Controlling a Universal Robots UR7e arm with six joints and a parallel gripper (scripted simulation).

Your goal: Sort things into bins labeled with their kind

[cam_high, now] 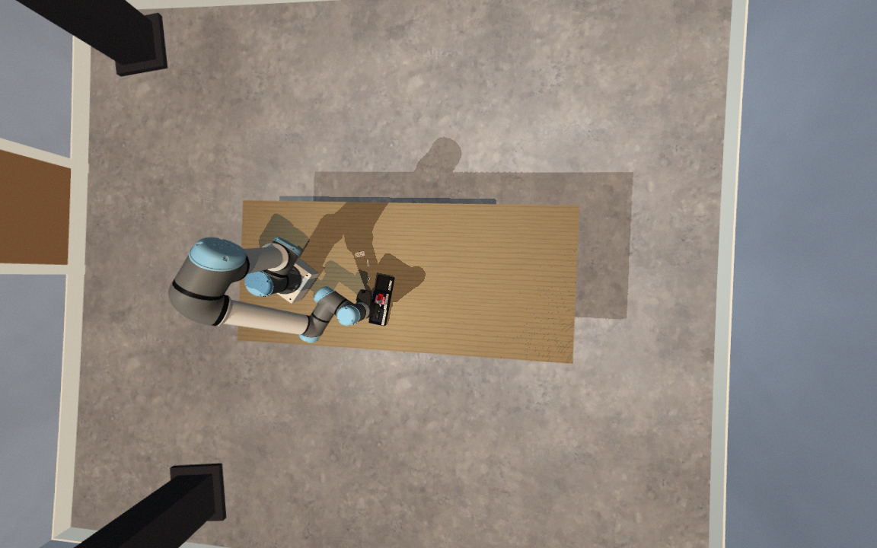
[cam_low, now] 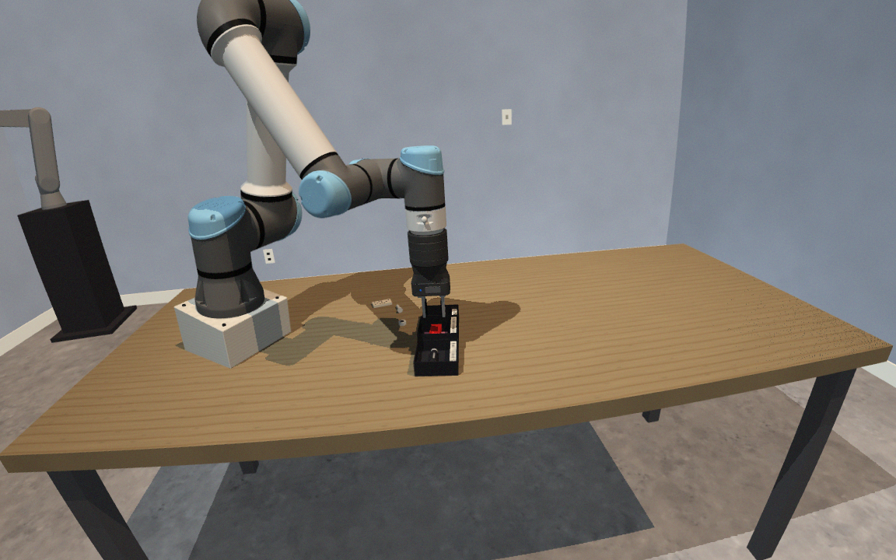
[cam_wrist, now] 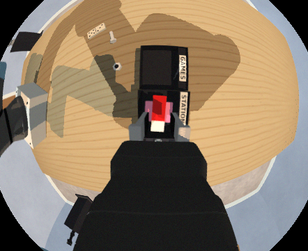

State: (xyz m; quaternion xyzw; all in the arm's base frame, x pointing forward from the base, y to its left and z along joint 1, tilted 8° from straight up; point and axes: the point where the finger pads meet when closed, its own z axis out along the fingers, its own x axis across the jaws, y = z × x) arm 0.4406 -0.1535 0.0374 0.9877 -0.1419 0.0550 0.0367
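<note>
My gripper is now 25 cm to the right of the white domino, 9 cm past it and 8 cm above it. Round my hand: red block: 6 cm below, 1 cm to the right; black bin tray: 6 cm below, 1 cm ahead; pink eraser: 7 cm below.
</note>
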